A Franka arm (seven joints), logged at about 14 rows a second.
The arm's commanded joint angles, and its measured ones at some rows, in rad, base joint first. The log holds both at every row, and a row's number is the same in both.
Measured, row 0:
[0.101 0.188 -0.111 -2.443 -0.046 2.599 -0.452]
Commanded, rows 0 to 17:
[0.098 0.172 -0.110 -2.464 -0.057 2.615 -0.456]
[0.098 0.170 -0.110 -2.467 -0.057 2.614 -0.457]
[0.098 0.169 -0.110 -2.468 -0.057 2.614 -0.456]
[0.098 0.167 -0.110 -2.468 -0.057 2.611 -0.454]
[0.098 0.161 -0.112 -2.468 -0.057 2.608 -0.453]
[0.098 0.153 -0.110 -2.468 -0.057 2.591 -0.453]
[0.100 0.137 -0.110 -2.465 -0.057 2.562 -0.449]
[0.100 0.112 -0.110 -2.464 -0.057 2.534 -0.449]
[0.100 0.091 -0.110 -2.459 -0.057 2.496 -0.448]
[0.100 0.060 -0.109 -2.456 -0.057 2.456 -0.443]
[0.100 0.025 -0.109 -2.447 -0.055 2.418 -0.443]
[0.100 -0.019 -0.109 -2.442 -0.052 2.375 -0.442]
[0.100 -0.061 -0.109 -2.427 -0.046 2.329 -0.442]
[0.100 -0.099 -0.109 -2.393 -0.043 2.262 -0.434]
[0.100 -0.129 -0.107 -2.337 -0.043 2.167 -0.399]
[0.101 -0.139 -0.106 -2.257 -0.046 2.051 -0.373]
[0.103 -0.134 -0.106 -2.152 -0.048 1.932 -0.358]
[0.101 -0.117 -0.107 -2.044 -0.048 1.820 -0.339]
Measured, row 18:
[0.101 -0.139 -0.109 -2.233 -0.046 2.008 -0.383]
